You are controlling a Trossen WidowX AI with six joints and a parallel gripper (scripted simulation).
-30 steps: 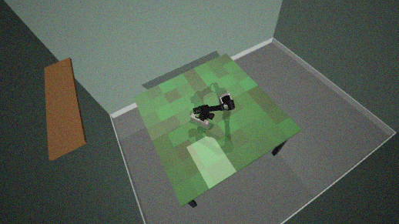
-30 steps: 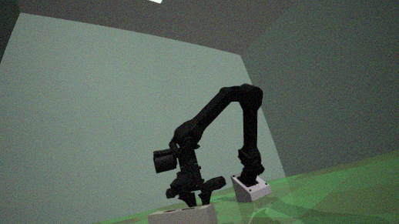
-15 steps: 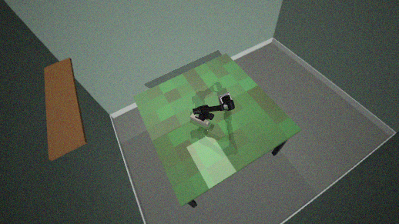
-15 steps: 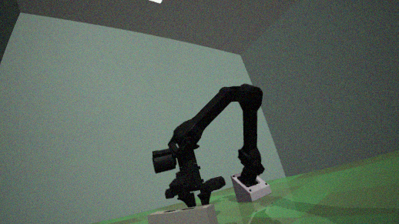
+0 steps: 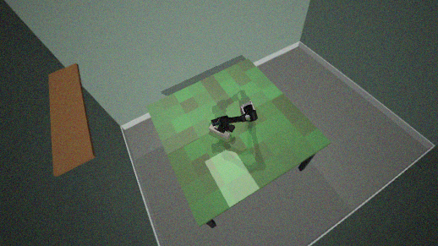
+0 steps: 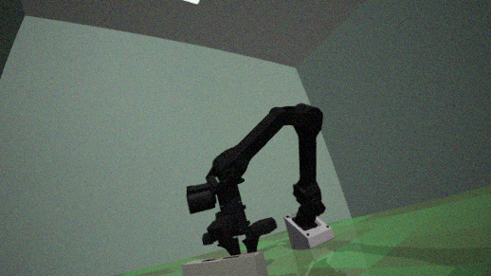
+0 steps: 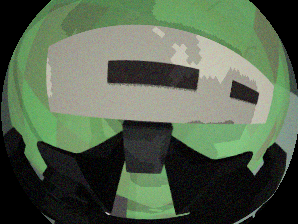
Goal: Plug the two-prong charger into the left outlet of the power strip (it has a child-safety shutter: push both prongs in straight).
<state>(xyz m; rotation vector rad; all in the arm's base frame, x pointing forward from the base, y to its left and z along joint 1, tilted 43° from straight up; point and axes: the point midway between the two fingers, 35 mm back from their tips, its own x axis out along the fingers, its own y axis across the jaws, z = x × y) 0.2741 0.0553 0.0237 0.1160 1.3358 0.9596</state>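
The dark charger lies 20 mm ahead of my gripper tip, 10 mm to the left of it and 10 mm above it.
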